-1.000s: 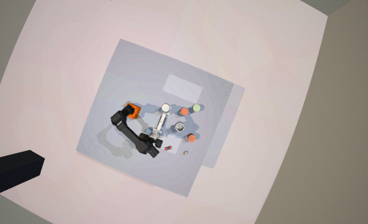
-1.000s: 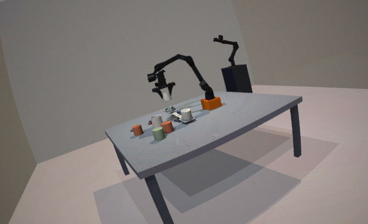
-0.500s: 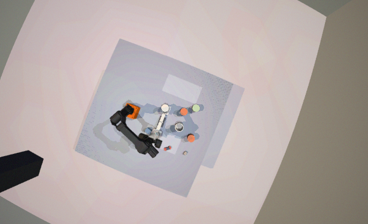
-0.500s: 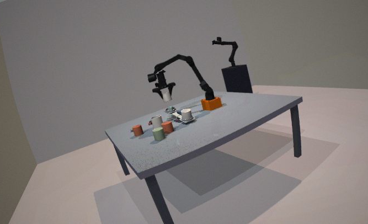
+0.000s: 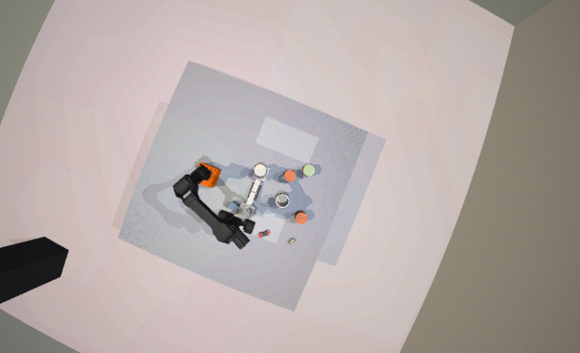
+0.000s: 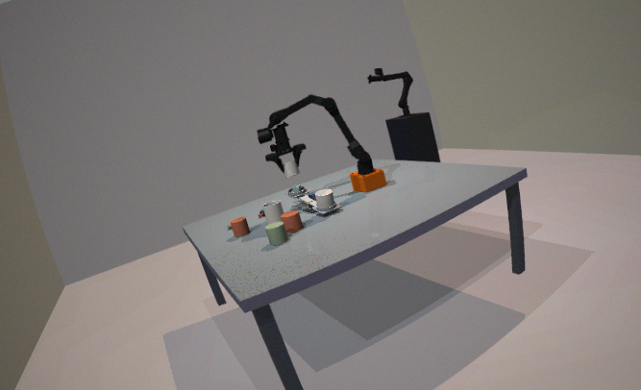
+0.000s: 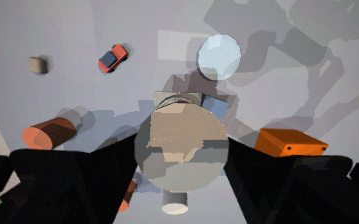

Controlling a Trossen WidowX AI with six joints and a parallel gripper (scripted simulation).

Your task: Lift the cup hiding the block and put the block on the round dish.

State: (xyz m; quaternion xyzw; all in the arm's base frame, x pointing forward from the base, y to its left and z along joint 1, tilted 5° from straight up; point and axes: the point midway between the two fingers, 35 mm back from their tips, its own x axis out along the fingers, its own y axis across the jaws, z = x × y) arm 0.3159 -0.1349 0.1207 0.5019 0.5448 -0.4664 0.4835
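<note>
Now: gripper tip 90 mm above the green block and 20 mm to the right of it. The rest, counted from my gripper tip: balance beam (140 mm to the left, 140 mm below); cup (20 mm to the right); blue block (160 mm below, 80 mm behind).
</note>
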